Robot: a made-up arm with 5 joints.
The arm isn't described. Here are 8 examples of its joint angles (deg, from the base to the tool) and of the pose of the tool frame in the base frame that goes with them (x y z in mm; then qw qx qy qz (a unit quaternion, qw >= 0)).
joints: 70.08 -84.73 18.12 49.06 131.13
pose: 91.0 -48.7 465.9 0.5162 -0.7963 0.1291 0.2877
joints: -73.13 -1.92 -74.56 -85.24 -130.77
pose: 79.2 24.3 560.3 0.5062 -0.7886 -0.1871 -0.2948
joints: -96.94 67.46 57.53 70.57 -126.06
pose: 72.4 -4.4 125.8 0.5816 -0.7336 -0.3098 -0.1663
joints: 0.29 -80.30 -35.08 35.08 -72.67
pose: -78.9 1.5 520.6 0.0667 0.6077 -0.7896 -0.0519
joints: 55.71 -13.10 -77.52 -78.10 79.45
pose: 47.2 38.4 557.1 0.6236 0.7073 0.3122 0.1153
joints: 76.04 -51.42 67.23 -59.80 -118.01
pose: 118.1 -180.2 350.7 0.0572 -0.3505 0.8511 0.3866
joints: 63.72 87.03 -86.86 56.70 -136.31
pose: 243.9 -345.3 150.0 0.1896 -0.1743 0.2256 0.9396
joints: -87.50 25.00 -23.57 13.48 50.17
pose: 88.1 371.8 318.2 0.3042 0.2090 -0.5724 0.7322
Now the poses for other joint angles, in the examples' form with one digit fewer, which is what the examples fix.
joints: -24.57 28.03 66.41 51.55 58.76
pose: 121 23 111 0.674 0.127 0.452 0.571
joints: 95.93 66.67 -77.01 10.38 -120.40
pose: 30 -415 294 0.237 -0.167 0.687 0.667
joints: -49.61 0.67 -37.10 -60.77 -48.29
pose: 201 152 549 0.063 -0.768 0.637 -0.001
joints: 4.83 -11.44 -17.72 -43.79 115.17
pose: 289 -18 532 0.088 -0.844 -0.515 0.120
